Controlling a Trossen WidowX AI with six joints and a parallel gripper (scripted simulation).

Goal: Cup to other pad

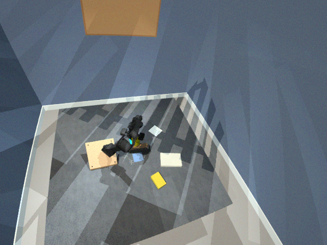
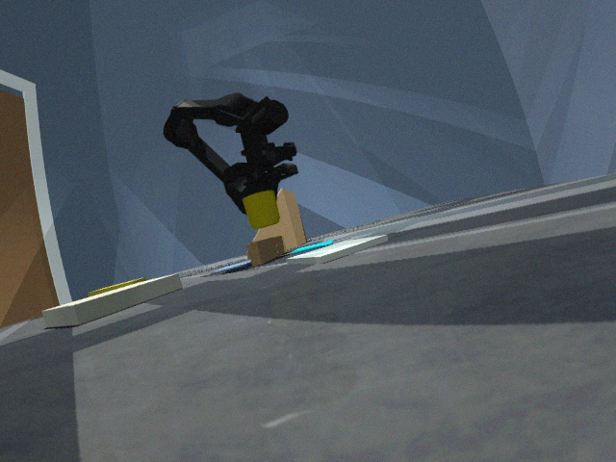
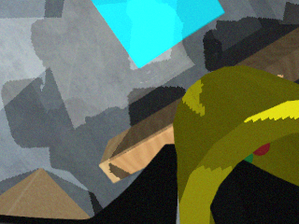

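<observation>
Right now the cyan pad is 110 mm below my gripper tip, 70 mm to the left of it and 30 mm ahead of it. The rest, counted from my gripper tip: yellow cup (20 mm to the right, 20 mm ahead); wooden bar (90 mm below, 30 mm ahead, 20 mm to the right); red marble (30 mm to the right, 30 mm ahead, 20 mm below).
</observation>
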